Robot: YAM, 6 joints.
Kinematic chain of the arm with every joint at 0, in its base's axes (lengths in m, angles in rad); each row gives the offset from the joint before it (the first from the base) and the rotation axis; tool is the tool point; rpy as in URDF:
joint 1: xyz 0 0 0.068 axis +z
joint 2: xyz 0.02 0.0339 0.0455 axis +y
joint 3: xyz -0.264 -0.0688 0 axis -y
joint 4: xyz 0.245 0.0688 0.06 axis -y
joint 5: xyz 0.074 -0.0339 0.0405 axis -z
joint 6: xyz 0.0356 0 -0.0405 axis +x
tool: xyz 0 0 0 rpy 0 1.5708 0
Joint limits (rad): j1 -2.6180..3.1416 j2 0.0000..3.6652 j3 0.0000..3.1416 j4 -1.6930..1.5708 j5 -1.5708..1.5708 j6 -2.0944..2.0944
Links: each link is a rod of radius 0.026 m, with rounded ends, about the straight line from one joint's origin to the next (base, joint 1, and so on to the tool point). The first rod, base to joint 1, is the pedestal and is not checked.
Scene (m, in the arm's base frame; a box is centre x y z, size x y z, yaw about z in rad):
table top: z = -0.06
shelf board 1: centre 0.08 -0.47 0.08 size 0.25 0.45 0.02 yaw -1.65
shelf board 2: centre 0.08 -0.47 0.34 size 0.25 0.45 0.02 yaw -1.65
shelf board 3: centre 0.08 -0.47 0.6 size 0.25 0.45 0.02 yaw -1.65
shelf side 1: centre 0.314 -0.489 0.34 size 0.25 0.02 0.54 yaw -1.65
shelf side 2: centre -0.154 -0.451 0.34 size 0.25 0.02 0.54 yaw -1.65
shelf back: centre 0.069 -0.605 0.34 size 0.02 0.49 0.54 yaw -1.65
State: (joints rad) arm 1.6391 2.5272 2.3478 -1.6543 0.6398 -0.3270
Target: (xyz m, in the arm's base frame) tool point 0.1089 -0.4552 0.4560
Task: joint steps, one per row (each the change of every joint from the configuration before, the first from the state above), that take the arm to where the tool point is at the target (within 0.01 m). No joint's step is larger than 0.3 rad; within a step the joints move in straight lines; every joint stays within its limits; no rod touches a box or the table.
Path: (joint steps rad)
1: -0.2942 -0.0969 -0.0199 0.0006 -0.0013 0.0000
2: -0.2941 -0.0969 -0.0199 0.0007 -0.0012 0.0000
3: -0.2942 -0.0969 -0.0199 0.0006 -0.0013 0.0000
4: -0.2941 -0.0969 -0.0199 0.0006 -0.0012 0.0000
5: -0.2942 -0.0969 -0.0199 0.0007 -0.0013 0.0000
6: -0.2941 -0.0969 -0.0199 0.0006 -0.0012 0.0000
7: -0.2942 -0.0969 -0.0199 0.0007 -0.0013 0.0000
8: -0.2941 -0.0969 -0.0199 0.0006 -0.0012 0.0000
9: -0.2942 -0.0969 -0.0199 0.0006 -0.0013 0.0000
10: -0.0926 0.2176 0.2339 0.2460 0.0295 0.0000
11: -0.0925 0.2175 0.2338 0.2459 0.0294 0.0000
12: -0.0926 0.2176 0.2339 0.2460 0.0295 0.0000

